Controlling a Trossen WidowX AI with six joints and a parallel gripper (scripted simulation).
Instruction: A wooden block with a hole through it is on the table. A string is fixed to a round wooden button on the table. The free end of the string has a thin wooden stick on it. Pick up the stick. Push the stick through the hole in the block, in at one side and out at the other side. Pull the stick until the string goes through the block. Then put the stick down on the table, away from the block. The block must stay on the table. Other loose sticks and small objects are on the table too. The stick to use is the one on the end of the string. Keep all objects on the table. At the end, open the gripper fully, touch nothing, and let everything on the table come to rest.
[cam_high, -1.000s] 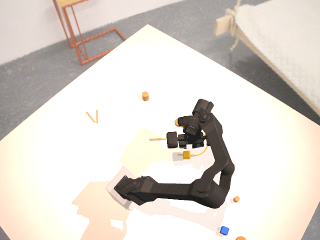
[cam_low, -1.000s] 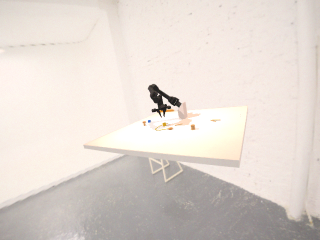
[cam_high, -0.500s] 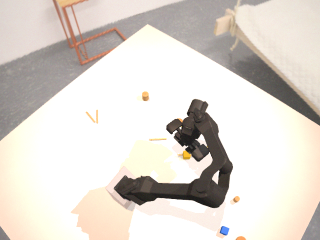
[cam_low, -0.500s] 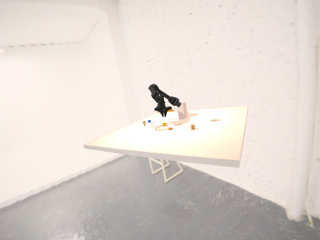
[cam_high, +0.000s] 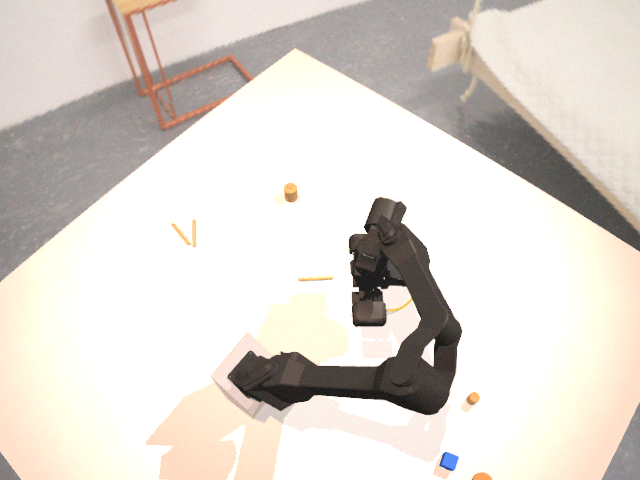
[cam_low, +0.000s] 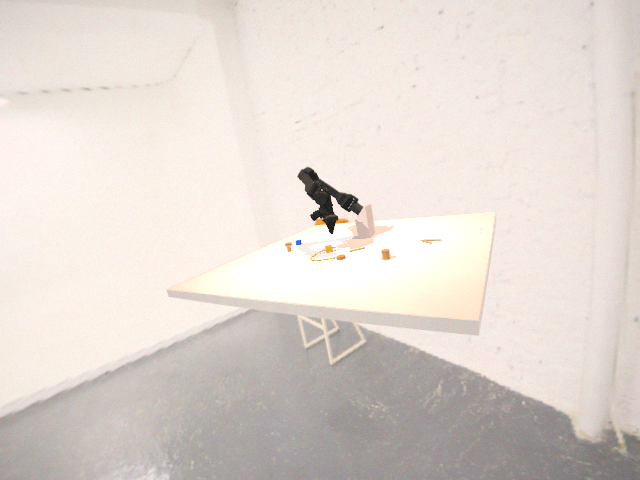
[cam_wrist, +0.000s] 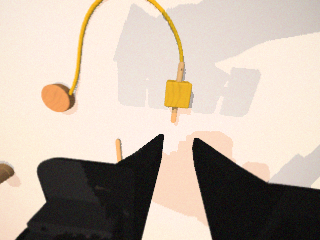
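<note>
My gripper tip is now 2 cm short of the yellow block, 2 cm to the left of it and 7 cm above it. Round my gripper tip: blue cube (15 cm behind, 32 cm to the right, 7 cm below); then round wooden button (13 cm ahead, 10 cm to the left, 8 cm below); then wooden cylinder (15 cm ahead, 32 cm to the left, 7 cm below).
</note>
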